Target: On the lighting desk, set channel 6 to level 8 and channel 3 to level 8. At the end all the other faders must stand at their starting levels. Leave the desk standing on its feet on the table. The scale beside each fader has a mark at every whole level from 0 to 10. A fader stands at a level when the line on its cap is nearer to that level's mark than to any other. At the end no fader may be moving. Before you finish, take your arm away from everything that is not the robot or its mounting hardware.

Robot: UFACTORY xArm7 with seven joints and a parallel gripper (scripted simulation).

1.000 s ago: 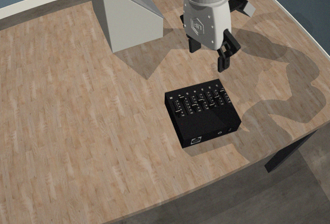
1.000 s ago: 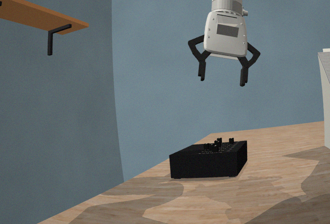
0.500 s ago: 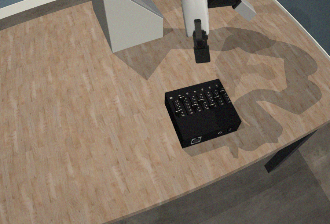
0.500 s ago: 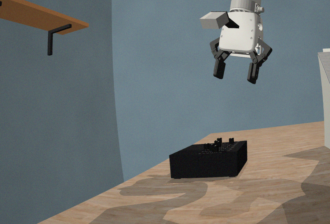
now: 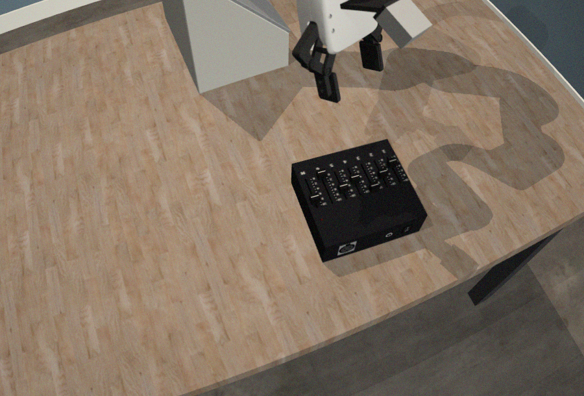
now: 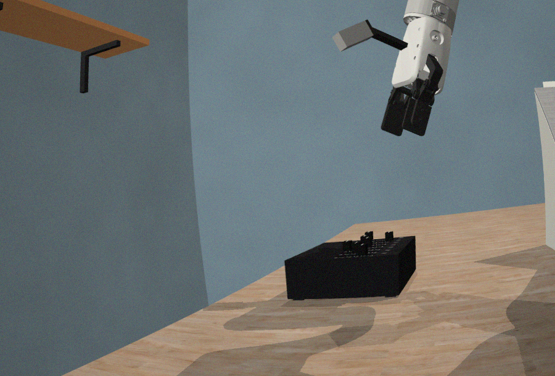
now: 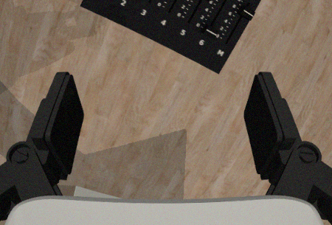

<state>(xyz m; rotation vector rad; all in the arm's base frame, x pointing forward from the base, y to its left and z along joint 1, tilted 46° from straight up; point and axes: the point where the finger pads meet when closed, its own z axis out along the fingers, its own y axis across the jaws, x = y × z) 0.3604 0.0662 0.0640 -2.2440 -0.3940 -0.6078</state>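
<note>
Right now the channel 3 fader cap is 150 mm below my hand, 80 mm ahead of it and 20 mm to the left of it. Also, from my hand: master fader cap: 150 mm below, 70 mm to the right, 70 mm ahead; then channel 5 fader cap: 150 mm below, 70 mm ahead, 30 mm to the right; then channel 6 fader cap: 150 mm below, 50 mm to the right, 40 mm ahead.
</note>
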